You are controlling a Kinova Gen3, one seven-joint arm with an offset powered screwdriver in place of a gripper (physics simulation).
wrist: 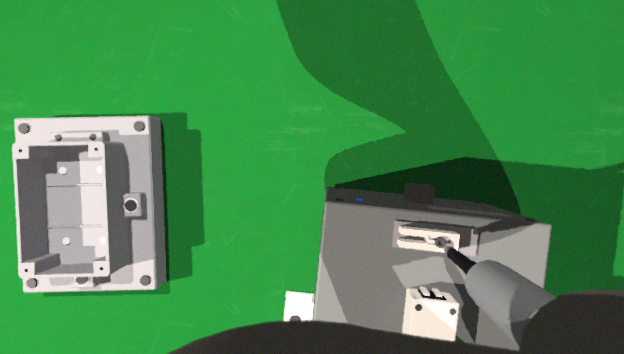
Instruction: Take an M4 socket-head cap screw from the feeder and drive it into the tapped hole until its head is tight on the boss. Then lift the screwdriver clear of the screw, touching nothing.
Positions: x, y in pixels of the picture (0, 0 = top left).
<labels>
fixture plate: 143, 151
slotted pick-up block: 412, 231
</labels>
